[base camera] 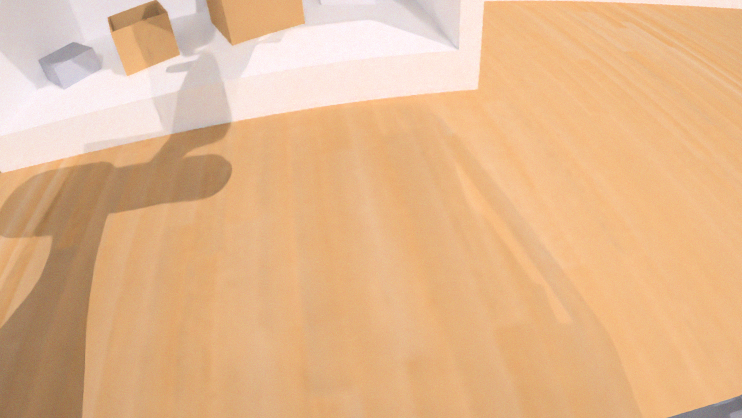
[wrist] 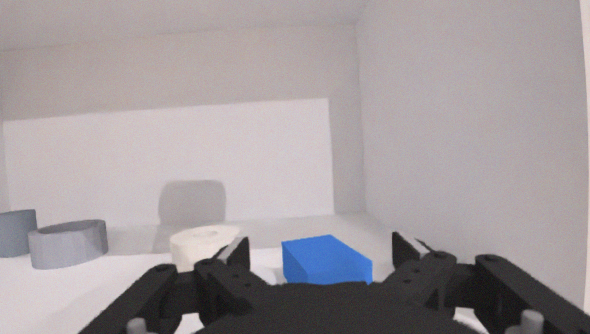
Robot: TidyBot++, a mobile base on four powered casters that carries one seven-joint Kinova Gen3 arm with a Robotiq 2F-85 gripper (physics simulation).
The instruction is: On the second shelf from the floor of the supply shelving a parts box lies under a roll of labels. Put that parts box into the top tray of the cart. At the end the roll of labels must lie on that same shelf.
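Frame: origin at the arm's base, x ahead, y left, z up, level; centimetres.
Where they show: gripper, fingertip midpoint: (wrist: 320,250).
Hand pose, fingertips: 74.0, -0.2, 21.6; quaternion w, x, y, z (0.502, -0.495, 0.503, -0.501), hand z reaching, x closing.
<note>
Each offset is from my fingertips to the top centre of the thing, as dx, dy, dz. "*": to the spot under its first point.
The blue parts box @(+10.5, -0.3, -3.9) (wrist: 325,260) lies on the shelf in the wrist view, right of centre, with its top uncovered; its lower part is hidden behind the gripper. The white roll of labels @(* +7.5, +11.5, -2.0) (wrist: 192,246) stands on the same shelf surface to the left of the box, apart from it, partly hidden by the left finger. My gripper (wrist: 320,250) is open and empty; in the wrist view the box shows between its two fingertips, beyond them. The cart's top tray does not show in either view.
A grey ring @(+20.3, +38.0, -3.1) (wrist: 70,247) and a grey-blue object @(+22.2, +50.7, -0.9) (wrist: 17,234) stand at the left on the shelf. The shelf's side wall (wrist: 470,125) rises at the right. In the base view, two cardboard boxes @(+15.0, +42.8, -44.6) (base camera: 145,41) @(* +13.8, +17.9, -50.0) (base camera: 259,18) and a grey block @(+13.7, +61.6, -48.6) (base camera: 70,66) sit on the lowest shelf.
</note>
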